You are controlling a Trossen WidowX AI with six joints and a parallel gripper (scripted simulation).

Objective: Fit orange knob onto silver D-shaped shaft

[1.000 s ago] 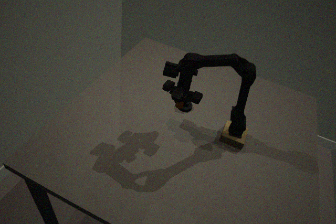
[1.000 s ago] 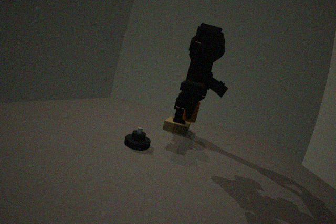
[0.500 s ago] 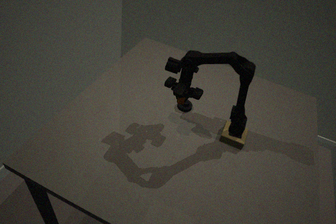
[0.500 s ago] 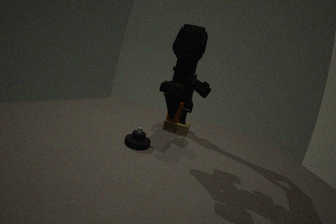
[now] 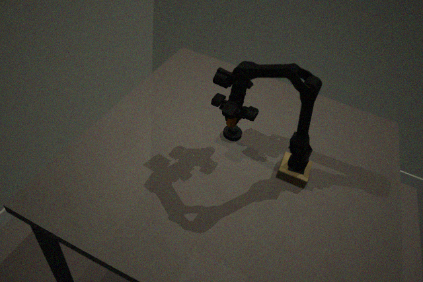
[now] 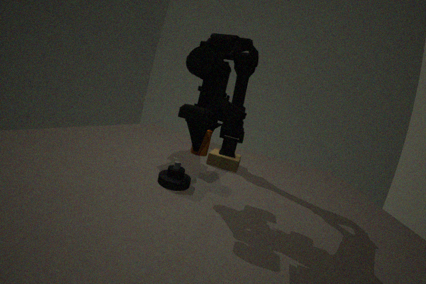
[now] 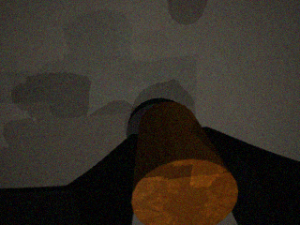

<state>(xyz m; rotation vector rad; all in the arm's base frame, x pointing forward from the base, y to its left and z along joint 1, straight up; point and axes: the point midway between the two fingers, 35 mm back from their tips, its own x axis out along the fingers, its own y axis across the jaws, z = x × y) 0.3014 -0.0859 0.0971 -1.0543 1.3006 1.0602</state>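
Right now the round black pedestal is 10 mm behind my gripper tip, 50 mm to the right of it and 80 mm below it. From my gripper tip the other things lie so: orange knob 30 mm above.
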